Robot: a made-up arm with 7 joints.
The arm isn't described. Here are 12 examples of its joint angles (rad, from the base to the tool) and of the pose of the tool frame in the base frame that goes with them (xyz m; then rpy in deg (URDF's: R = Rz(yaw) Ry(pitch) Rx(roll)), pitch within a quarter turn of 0, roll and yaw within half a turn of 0).
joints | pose
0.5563 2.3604 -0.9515 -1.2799 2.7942 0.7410 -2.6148 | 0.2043 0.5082 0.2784 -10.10 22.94 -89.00
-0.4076 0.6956 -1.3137 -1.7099 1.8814 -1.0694 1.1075 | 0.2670 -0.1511 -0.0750 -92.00 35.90 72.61
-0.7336 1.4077 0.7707 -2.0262 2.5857 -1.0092 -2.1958 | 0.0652 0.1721 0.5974 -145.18 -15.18 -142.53
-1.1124 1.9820 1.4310 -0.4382 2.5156 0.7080 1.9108 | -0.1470 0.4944 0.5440 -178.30 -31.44 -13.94
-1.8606 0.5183 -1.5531 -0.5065 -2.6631 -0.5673 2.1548 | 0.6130 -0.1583 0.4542 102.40 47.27 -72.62
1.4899 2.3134 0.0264 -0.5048 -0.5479 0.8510 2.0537 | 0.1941 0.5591 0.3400 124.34 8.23 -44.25
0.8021 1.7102 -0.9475 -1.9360 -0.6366 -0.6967 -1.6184 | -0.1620 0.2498 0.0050 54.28 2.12 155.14
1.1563 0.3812 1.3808 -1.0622 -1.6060 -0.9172 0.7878 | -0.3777 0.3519 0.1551 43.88 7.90 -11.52
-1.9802 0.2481 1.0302 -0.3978 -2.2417 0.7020 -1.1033 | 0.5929 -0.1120 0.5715 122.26 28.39 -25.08
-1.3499 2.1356 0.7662 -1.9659 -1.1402 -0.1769 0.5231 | -0.1321 0.0340 0.6440 -125.64 16.33 -30.25
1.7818 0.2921 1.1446 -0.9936 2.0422 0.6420 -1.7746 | -0.4475 0.2536 0.4236 59.32 -6.39 35.53
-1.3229 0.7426 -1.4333 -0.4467 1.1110 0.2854 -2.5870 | 0.6183 0.0143 0.1548 -20.35 66.79 167.39
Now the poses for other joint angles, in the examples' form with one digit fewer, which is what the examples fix.
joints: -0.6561 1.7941 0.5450 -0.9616 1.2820 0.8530 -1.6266
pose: 0.180 0.331 0.702 106.0 -9.4 -62.9
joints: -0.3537 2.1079 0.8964 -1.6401 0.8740 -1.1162 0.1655
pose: 0.122 0.072 0.689 109.5 41.2 163.7
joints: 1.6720 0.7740 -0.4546 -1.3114 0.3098 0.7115 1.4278
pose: -0.417 0.054 0.051 72.8 8.5 86.1
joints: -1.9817 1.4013 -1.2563 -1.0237 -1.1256 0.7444 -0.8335
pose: 0.524 0.161 0.611 -177.0 10.7 27.1
